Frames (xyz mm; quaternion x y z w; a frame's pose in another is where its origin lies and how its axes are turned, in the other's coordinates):
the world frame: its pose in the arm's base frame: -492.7 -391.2 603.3 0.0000 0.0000 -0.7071 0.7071
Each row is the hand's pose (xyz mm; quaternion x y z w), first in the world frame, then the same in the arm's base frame.
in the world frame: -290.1 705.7 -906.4 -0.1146 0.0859 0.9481 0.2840
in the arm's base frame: 213.0 -101.1 -303.1 -0.0203 0.1418 0.4696 0.8712
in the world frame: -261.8 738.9 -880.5 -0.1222 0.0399 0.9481 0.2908
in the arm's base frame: 246.2 -129.4 -277.2 -0.0582 0.1146 0.4648 0.8760
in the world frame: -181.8 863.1 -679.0 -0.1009 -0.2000 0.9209 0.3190
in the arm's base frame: 370.4 -209.4 -75.7 -0.2128 -0.0701 0.4256 0.8767
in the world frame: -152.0 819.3 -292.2 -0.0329 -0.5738 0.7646 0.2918
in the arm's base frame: 326.6 -239.2 311.1 -0.4290 -0.3825 0.3343 0.7470
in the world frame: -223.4 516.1 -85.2 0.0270 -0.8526 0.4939 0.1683
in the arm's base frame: 23.4 -167.8 518.1 -0.5838 -0.6220 0.2302 0.4683
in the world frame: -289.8 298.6 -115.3 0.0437 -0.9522 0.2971 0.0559
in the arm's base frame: -194.1 -101.4 488.0 -0.6424 -0.7042 0.1706 0.2496
